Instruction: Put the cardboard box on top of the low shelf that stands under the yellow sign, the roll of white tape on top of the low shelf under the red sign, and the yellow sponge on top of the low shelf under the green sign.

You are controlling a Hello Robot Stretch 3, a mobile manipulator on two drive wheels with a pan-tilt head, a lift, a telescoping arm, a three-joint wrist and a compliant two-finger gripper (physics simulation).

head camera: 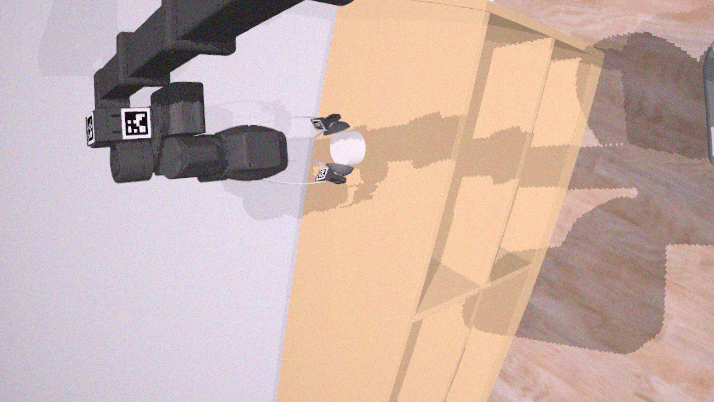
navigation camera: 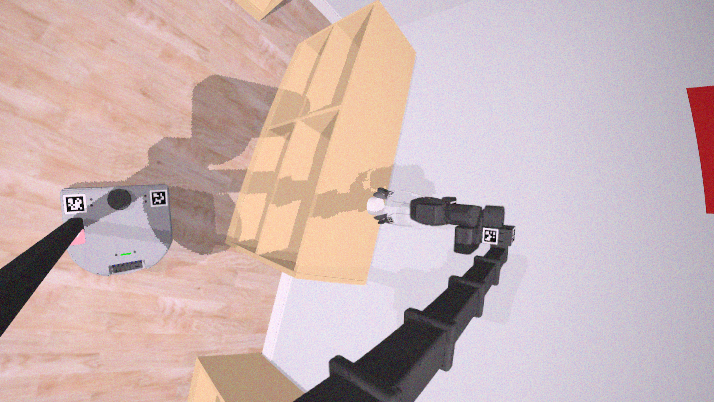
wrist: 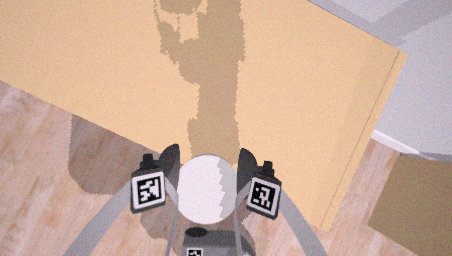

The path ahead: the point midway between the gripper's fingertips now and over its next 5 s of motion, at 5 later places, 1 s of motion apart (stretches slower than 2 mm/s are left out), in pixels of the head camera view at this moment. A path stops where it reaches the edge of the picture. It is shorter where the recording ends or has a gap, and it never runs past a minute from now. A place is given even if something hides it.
My gripper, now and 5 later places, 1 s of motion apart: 346, 148; 363, 149; 405, 147; 408, 146; 396, 147; 352, 149
